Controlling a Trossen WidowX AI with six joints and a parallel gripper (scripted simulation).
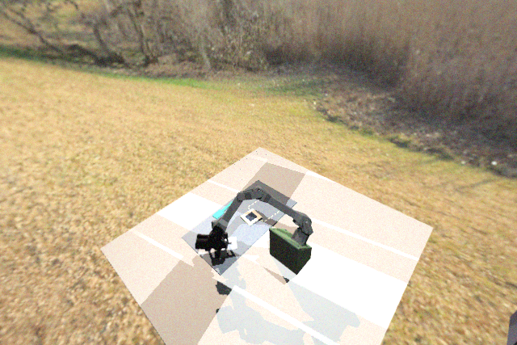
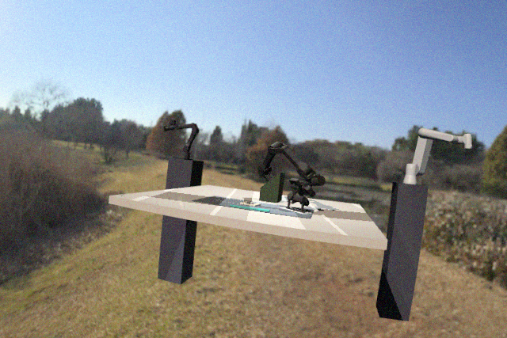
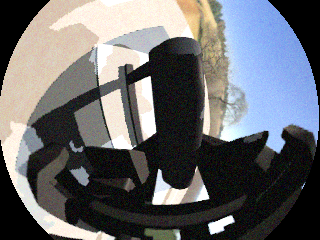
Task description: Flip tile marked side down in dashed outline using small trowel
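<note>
My gripper tip is 20 mm short of the grey mat, 190 mm to the left of it and 70 mm above it. Also, from my gripper tip: tile (10 mm behind, 230 mm to the right, 50 mm below); teal trowel (160 mm ahead, 170 mm to the right, 50 mm below).
</note>
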